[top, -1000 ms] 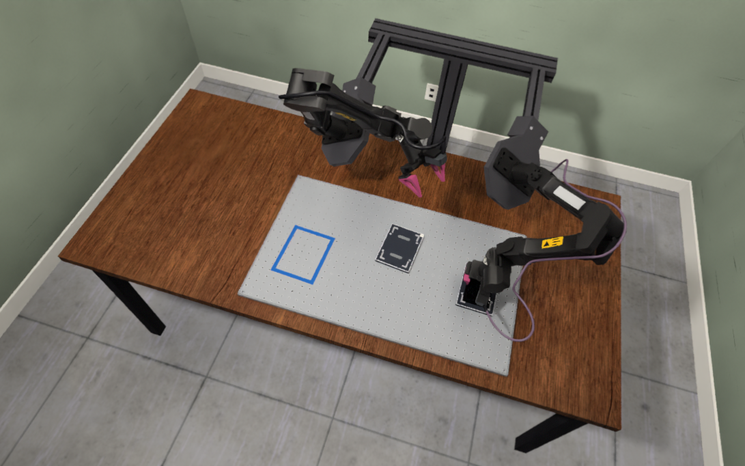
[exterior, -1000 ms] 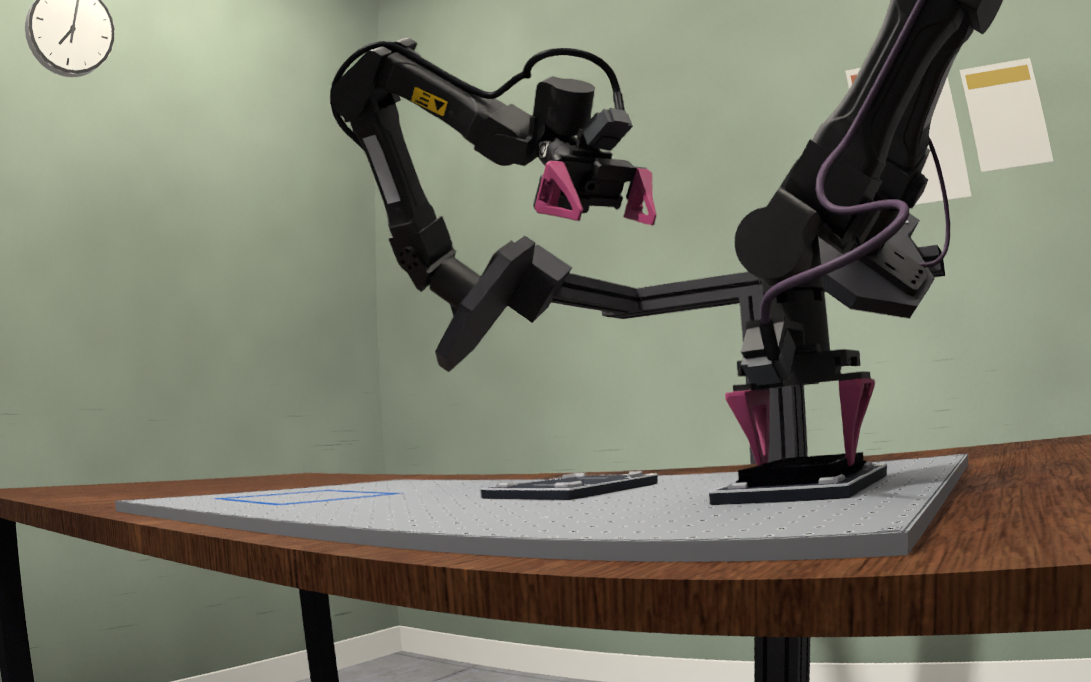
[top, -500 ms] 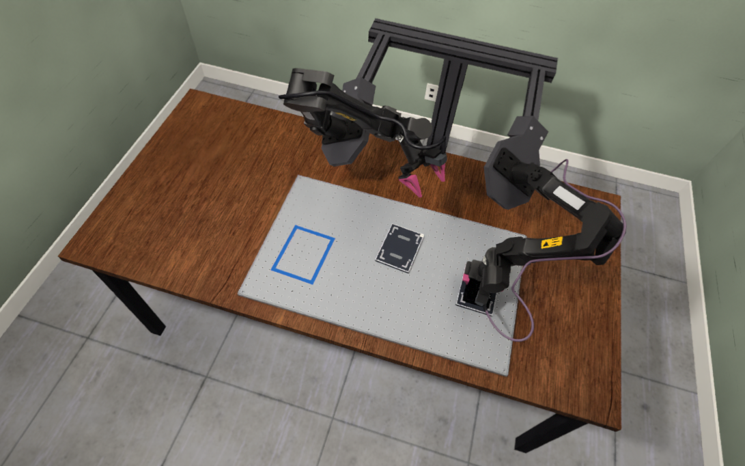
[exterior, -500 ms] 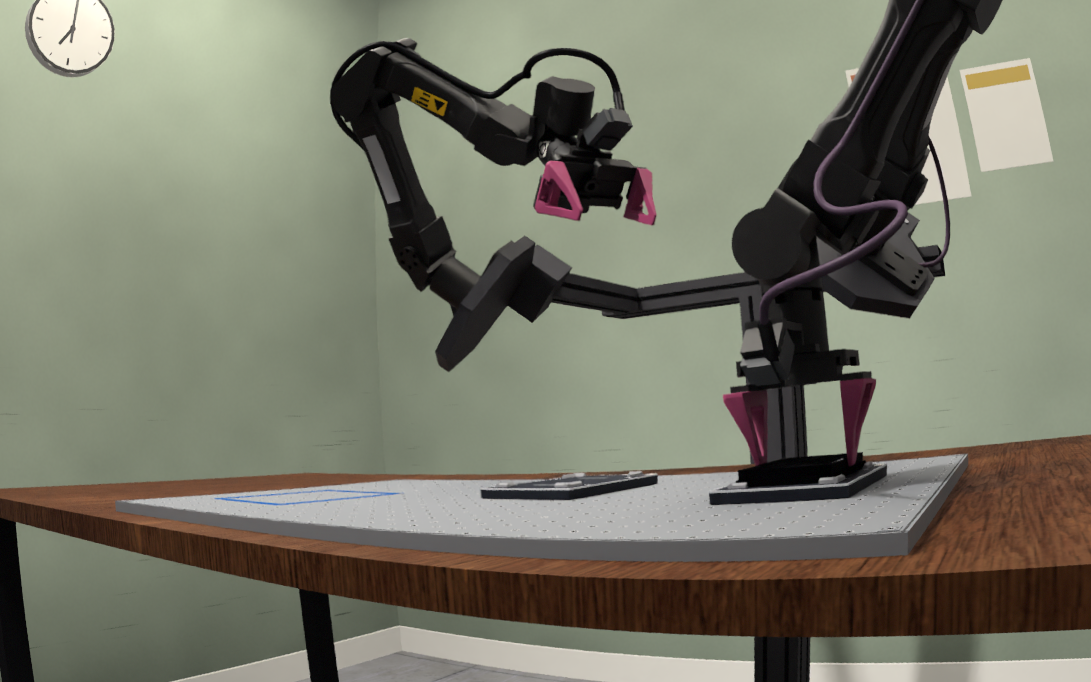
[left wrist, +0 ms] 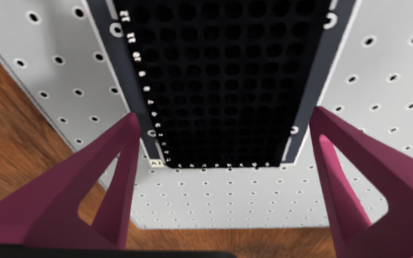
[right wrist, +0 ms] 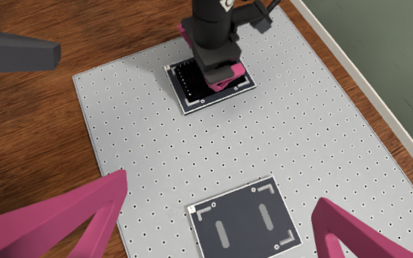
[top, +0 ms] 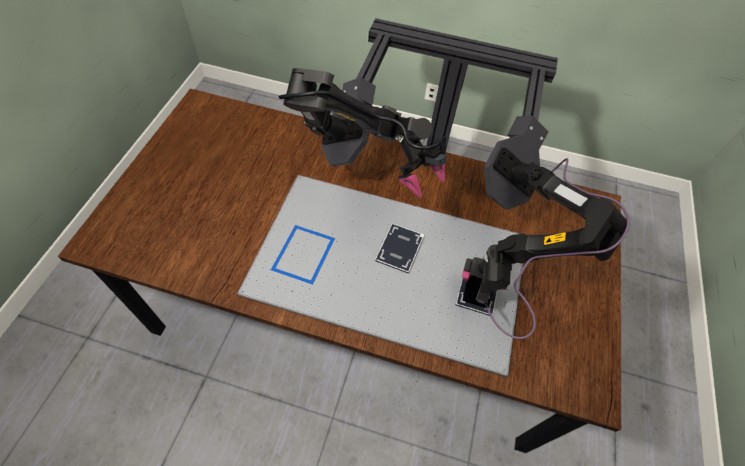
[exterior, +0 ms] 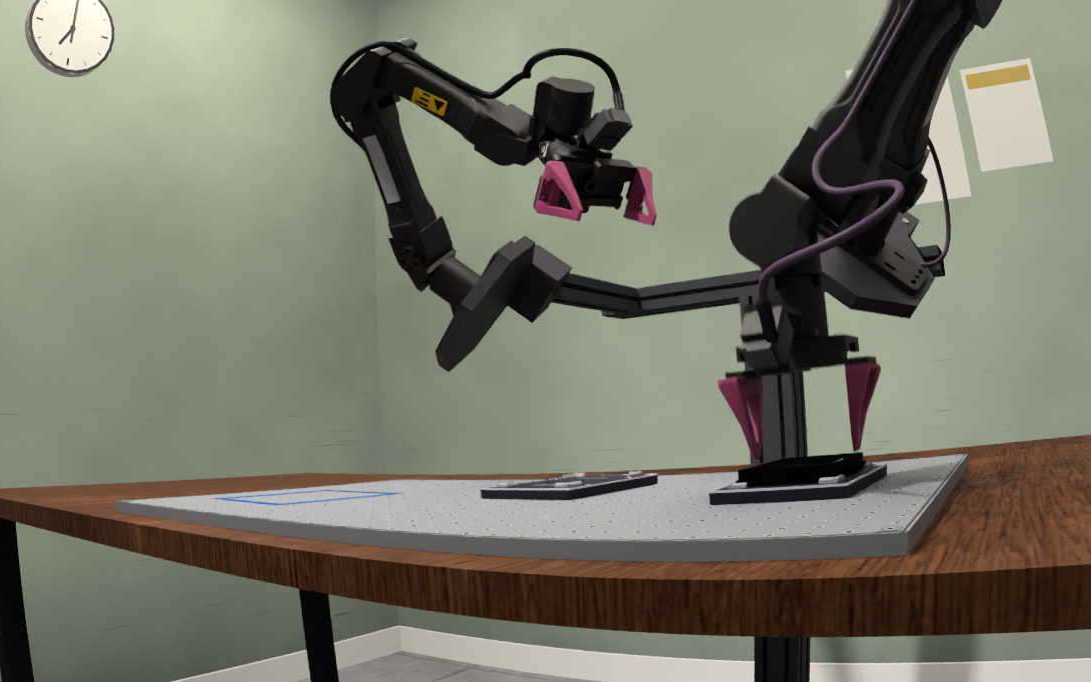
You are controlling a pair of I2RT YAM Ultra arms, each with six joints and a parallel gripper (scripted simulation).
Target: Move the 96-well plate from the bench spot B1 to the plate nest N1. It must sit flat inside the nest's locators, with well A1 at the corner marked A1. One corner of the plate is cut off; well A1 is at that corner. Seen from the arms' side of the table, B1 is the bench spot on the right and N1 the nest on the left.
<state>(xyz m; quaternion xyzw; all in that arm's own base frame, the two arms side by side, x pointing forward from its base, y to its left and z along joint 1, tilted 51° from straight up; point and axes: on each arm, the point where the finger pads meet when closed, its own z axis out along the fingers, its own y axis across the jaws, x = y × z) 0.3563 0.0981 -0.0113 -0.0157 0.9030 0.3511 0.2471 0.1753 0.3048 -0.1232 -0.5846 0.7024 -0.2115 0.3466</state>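
Now: left hand 20 mm above the black 96-well plate. Round my left hand: dark nest (30 mm below); then A1 label (70 mm behind, 60 mm to the left, 30 mm below).
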